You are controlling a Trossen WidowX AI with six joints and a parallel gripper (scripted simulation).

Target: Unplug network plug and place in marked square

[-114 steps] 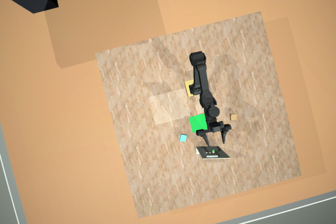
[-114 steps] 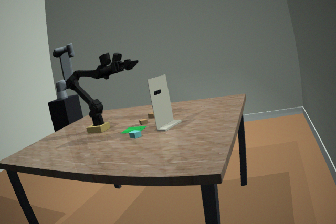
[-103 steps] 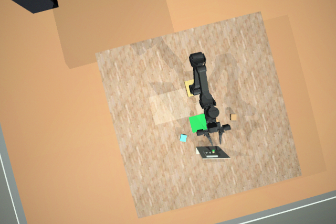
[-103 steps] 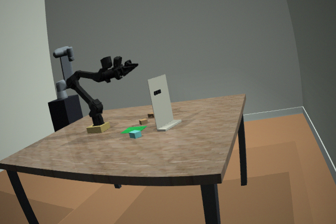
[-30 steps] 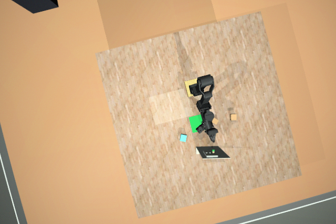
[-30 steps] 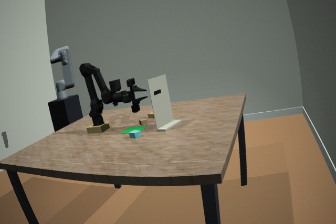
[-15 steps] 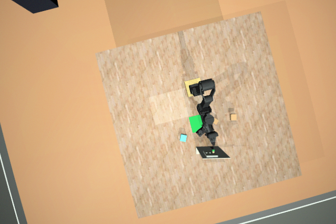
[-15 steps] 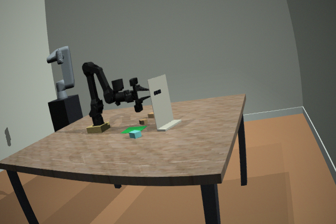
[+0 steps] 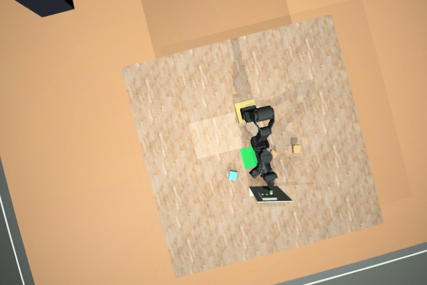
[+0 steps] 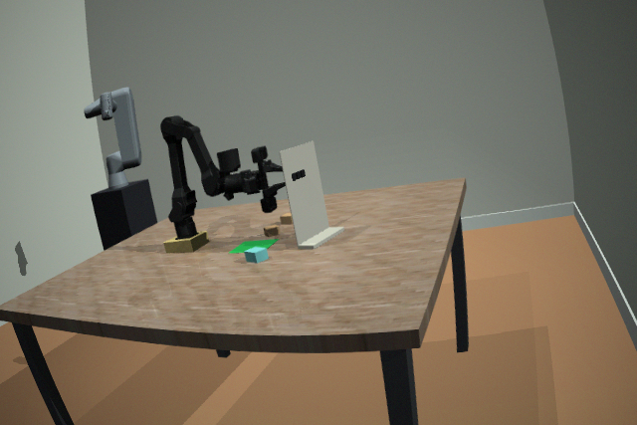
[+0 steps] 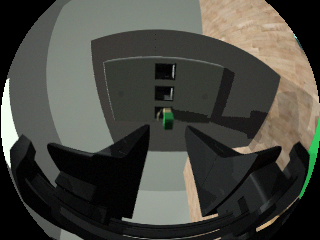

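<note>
My gripper tip is now 20 mm short of the tan network plug and 10 mm to the left of it. The rest, counted from my gripper tip: marked green square: 190 mm below, 150 mm behind, 30 mm to the right; then upright panel: 70 mm below, 40 mm ahead, 20 mm to the right; then cyan block: 180 mm below, 170 mm to the right, 70 mm behind.
</note>
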